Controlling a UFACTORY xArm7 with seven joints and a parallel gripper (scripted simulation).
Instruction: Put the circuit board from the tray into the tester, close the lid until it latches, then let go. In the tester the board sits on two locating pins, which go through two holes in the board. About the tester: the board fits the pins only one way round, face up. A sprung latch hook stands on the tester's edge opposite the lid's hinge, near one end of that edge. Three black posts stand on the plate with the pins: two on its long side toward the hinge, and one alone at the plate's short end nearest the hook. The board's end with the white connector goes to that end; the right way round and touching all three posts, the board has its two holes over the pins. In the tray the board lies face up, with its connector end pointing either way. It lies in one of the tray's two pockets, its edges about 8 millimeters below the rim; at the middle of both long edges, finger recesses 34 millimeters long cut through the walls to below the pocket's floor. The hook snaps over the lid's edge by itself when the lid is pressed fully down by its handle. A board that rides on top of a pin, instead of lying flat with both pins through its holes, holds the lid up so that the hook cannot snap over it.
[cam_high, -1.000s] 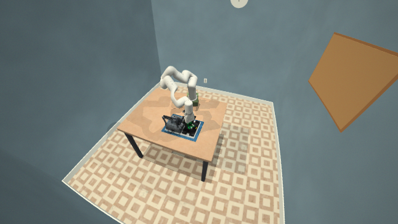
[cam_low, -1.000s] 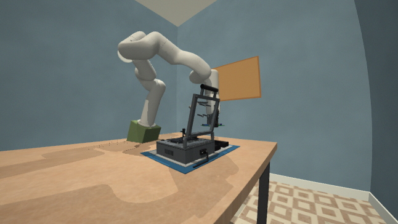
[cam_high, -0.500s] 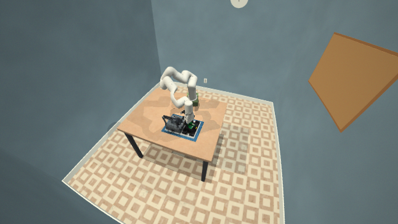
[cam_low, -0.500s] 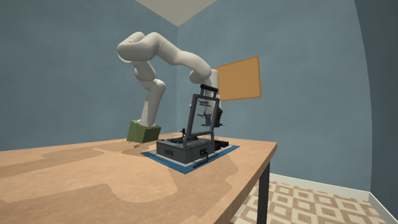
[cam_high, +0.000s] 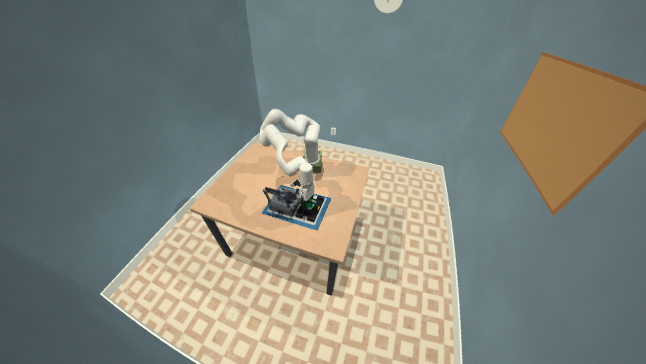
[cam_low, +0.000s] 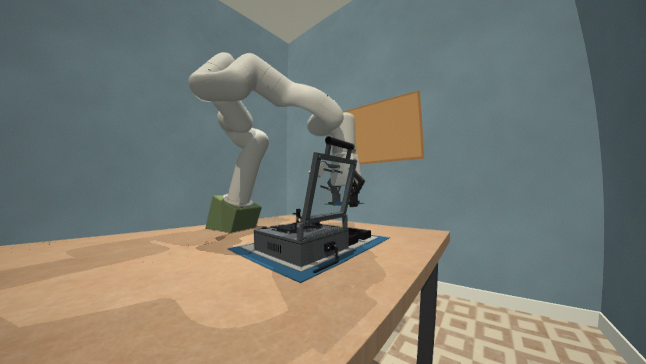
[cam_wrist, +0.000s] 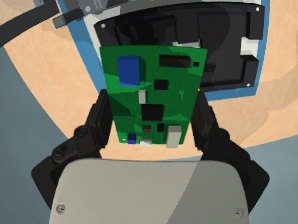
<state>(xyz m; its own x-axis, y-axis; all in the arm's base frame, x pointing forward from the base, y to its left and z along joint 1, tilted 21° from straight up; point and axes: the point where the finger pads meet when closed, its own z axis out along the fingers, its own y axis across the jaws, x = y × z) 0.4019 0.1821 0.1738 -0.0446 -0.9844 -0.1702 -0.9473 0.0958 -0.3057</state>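
Right now my hand is right at the green circuit board. Also, from my hand: clear lid: 11 cm ahead, 15 cm to the right, 6 cm above; grey tester: 1 cm ahead, 13 cm to the right, 1 cm below.
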